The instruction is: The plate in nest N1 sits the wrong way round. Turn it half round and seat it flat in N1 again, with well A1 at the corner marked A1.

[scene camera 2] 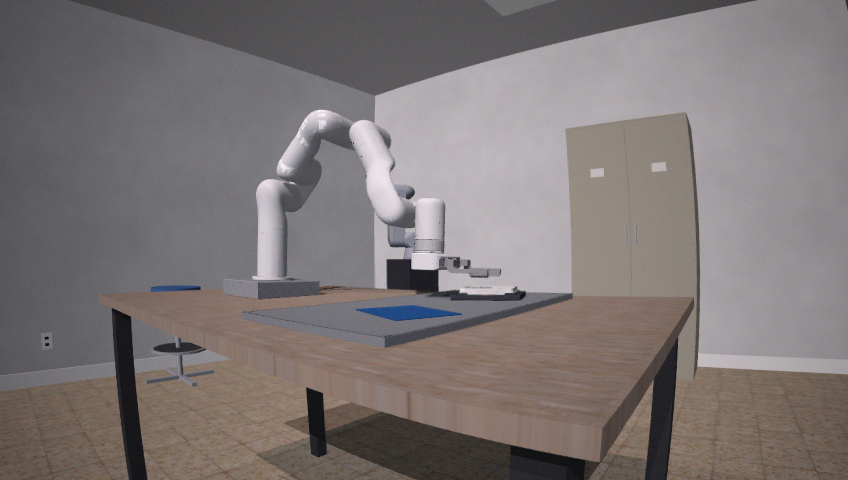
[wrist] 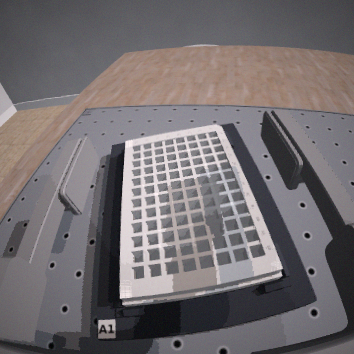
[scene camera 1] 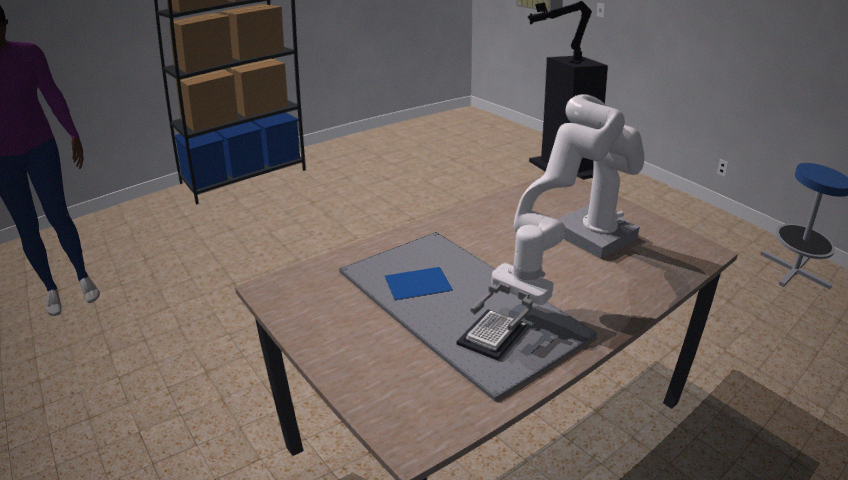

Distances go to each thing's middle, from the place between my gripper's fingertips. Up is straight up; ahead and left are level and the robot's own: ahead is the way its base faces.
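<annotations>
My hand: 4 cm above the white well plate (scene camera 1: 492, 330), 1 cm past it, 1 cm to the left of it. From my hand: black nest (scene camera 1: 515, 333), 5 cm below, 1 cm behind, 1 cm to the right; flat blue sheet (scene camera 1: 416, 283), 6 cm below, 6 cm ahead, 31 cm to the right. Of the things named here, by their middles, farthest from my hand: the sheet.
</annotations>
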